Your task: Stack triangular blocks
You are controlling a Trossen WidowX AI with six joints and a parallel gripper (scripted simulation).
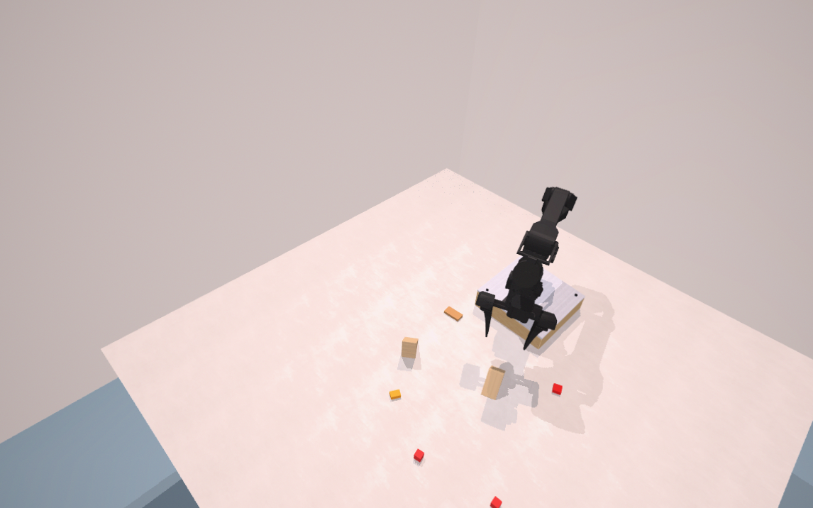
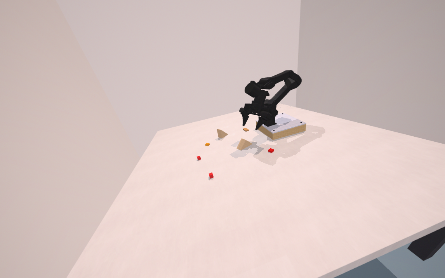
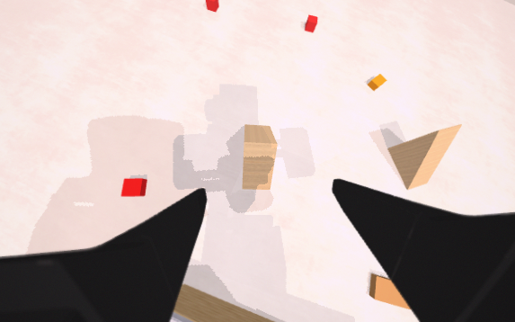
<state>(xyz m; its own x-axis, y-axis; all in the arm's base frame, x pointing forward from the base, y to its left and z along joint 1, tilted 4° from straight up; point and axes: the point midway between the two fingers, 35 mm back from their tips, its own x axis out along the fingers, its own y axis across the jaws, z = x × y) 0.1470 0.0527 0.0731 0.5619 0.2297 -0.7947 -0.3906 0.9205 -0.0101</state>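
Right now my gripper tip is 50 mm short of the triangular block, 20 mm to the right of it and 70 mm above it. From my gripper tip the other things lie so: small orange block: 240 mm ahead, 130 mm to the right, 90 mm below.
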